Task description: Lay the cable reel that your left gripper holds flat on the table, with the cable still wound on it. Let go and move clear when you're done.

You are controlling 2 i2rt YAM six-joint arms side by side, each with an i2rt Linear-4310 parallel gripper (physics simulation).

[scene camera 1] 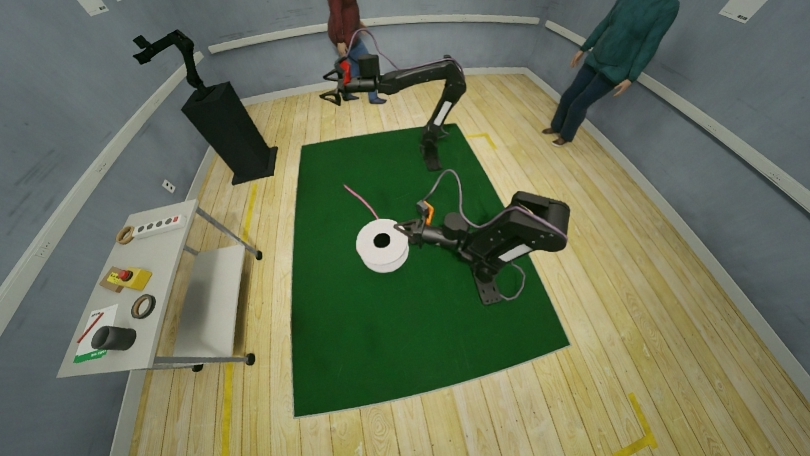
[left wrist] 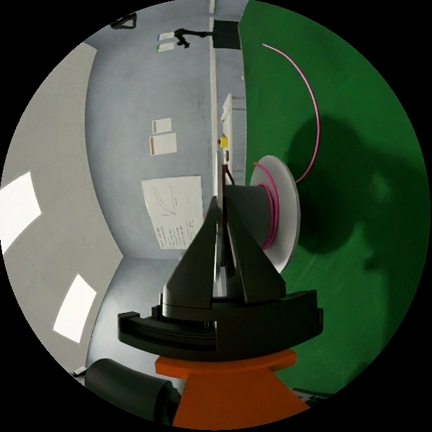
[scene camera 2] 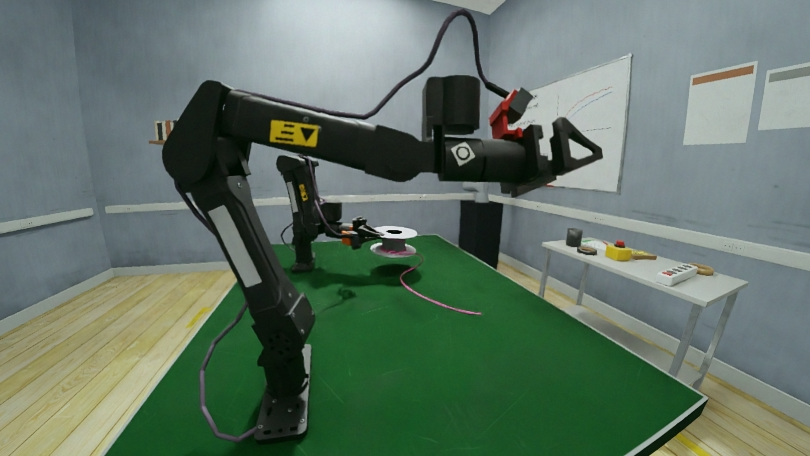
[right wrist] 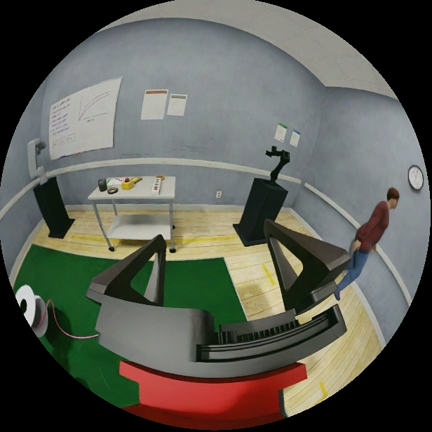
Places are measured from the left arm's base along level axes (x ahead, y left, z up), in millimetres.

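Pixels of known places: left gripper, fingertip midpoint: [scene camera 1: 393,226] [scene camera 2: 384,236]; right gripper, fingertip midpoint: [scene camera 1: 321,87] [scene camera 2: 576,166]; left arm's base at its link origin: [scene camera 1: 482,276] [scene camera 2: 304,262]; right arm's base at its link origin: [scene camera 1: 430,156] [scene camera 2: 288,386].
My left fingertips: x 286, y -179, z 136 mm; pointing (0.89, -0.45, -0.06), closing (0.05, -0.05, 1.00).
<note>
For each thing: its top centre in the pictures, then the offset to it from my left fingertips. "pt": a spot on its surface instead. Level surfaces: height alone.
- white cable reel at its top centre: [scene camera 1: 382,239] [scene camera 2: 393,230] dx +42, dy +45, dz +8 mm
- green table at its surface level: dz -137 mm
- loose tail at a spot on its surface: [scene camera 2: 430,300] pt dx +90, dy -212, dz -134 mm
The white cable reel [scene camera 1: 368,249] [scene camera 2: 393,244] [left wrist: 287,215] [right wrist: 33,300] is held a little above the green table [scene camera 1: 362,339] [scene camera 2: 453,390], its flanges about level and its shadow apart beneath it. My left gripper [scene camera 1: 399,227] [scene camera 2: 378,232] [left wrist: 220,200] is shut on the rim of its upper flange. Pink cable [left wrist: 274,215] is wound around the hub, and a loose tail [scene camera 1: 360,198] [scene camera 2: 430,300] [left wrist: 317,115] curves away over the table. Whether the tail's end touches the table is unclear. My right gripper [scene camera 1: 323,86] [scene camera 2: 598,152] [right wrist: 212,232] is open and empty, high up and far from the reel.
A white cart [scene camera 1: 170,294] [scene camera 2: 705,300] [right wrist: 150,192] with a power strip, a yellow emergency-stop box, tape rolls and a dark cup stands beyond the table's edge. A black pedestal [scene camera 1: 226,133] [right wrist: 262,210] stands on the floor. Two people stand near the walls in scene camera 1.
</note>
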